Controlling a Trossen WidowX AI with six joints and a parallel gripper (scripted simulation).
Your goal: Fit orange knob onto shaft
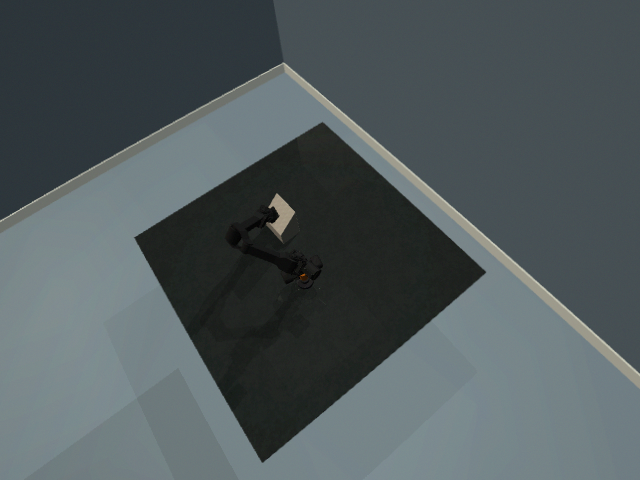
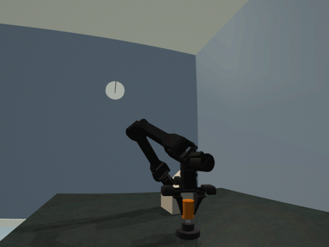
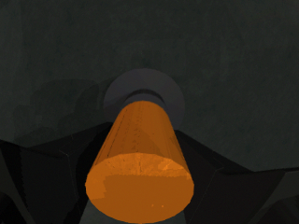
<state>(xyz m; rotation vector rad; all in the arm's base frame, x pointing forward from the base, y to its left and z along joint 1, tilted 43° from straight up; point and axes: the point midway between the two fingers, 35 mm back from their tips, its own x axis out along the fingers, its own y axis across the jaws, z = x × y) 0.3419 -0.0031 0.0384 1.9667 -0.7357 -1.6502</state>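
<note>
Now: gripper tip 30 mm below the orange knob. From my gripper tip the other things lie so: round black pedestal 40 mm below.
</note>
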